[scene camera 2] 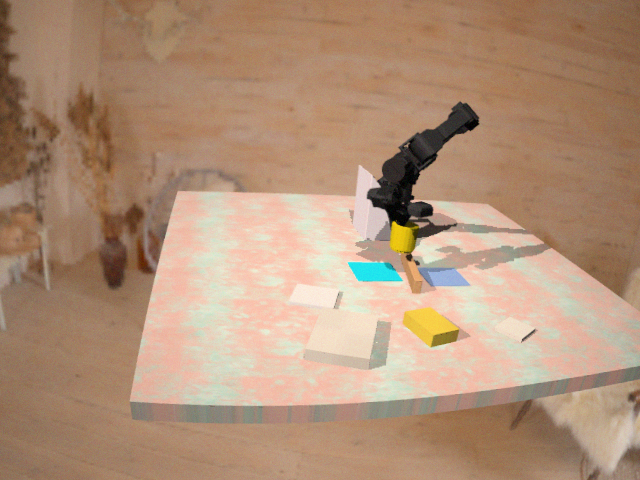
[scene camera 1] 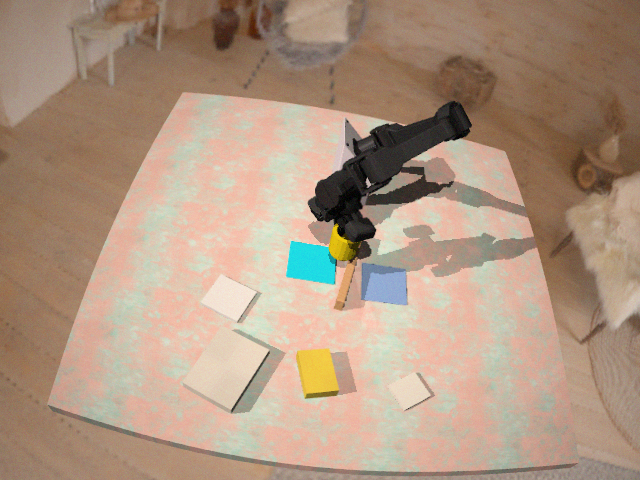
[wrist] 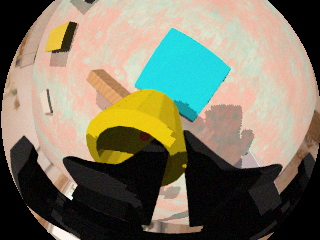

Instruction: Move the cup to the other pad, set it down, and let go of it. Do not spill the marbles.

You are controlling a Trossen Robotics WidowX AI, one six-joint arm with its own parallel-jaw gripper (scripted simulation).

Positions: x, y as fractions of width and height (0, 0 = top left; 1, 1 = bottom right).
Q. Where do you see a yellow cup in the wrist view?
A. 0.35, 0.57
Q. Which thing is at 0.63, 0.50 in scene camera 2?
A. A yellow cup.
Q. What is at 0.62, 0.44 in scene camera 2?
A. My gripper.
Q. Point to a beige block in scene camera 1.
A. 0.35, 0.78
